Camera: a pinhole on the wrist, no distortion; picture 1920 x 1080 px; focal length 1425.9 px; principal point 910.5 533.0 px. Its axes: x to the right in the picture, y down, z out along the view. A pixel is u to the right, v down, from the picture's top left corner.
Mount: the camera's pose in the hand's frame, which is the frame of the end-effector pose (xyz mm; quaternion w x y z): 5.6 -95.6 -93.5 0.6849 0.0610 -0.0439 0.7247
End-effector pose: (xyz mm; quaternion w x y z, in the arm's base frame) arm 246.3 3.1 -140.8 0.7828 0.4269 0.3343 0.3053
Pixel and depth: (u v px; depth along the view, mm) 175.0 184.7 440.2
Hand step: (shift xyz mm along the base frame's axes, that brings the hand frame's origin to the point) 393.9 -206.8 -240.3
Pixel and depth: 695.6 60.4 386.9
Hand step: 344.0 -107.2 -101.2
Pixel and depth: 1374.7 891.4 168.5
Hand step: 57.0 -95.6 -16.9
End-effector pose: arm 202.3 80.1 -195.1 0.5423 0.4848 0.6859 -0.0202
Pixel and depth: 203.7 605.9 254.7
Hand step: -75.9 -209.9 -191.3
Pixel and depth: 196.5 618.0 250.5
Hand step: -78.0 -208.3 -187.4
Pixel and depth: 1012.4 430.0 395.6
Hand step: 135.4 -204.4 -219.1
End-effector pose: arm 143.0 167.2 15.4 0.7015 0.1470 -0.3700 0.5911
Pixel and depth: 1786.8 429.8 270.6
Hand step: -95.9 -102.8 145.0
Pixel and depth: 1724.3 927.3 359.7
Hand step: -149.7 -245.3 124.4
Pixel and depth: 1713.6 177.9 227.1
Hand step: -50.2 -51.4 144.2
